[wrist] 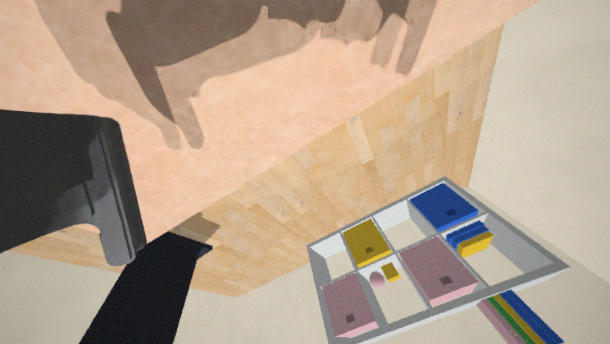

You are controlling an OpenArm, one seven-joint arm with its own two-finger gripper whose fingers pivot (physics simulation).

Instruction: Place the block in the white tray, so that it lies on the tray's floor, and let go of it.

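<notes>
One dark finger (117,200) of my gripper shows at the left of the wrist view, with a grey tip pointing down. The other finger is out of view. The gripper stands open, with no block seen at the visible finger. The shadow of the arm and gripper (215,45) falls on the peach-coloured surface at the top. Neither the block nor the white tray shows in this view.
The peach surface (260,105) borders a wooden floor (420,145). A black post (145,290) rises at the lower left. A grey-white shelf unit (520,250) with pink, yellow and blue boxes stands at the lower right, by coloured books (530,315).
</notes>
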